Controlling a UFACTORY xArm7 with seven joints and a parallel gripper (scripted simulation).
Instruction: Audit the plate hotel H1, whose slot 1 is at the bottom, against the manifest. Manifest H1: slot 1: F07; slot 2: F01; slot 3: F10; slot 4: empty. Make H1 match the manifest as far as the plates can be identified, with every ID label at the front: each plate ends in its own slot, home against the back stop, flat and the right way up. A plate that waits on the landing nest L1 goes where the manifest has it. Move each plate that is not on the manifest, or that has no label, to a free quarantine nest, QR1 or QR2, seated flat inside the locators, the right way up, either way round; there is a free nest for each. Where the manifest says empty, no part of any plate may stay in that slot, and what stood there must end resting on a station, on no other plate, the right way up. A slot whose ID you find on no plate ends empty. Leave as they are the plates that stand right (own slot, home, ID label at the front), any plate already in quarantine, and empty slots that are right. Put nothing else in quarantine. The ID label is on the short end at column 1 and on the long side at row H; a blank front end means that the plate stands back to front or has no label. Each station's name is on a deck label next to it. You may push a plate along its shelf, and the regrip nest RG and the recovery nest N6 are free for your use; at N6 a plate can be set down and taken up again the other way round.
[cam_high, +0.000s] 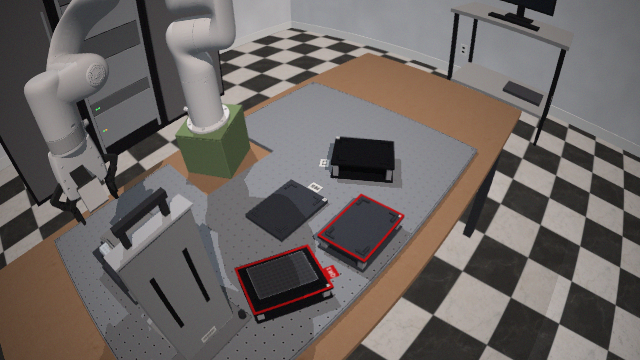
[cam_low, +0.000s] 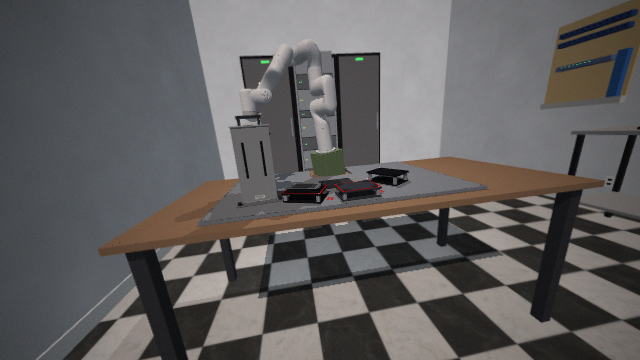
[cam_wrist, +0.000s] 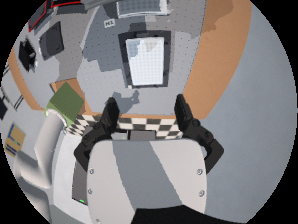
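Right now my hand is 140 mm above the pale well plate and 10 mm short of it. Also, from my hand: dark plate 340 mm ahead, 160 mm to the left, 160 mm below.
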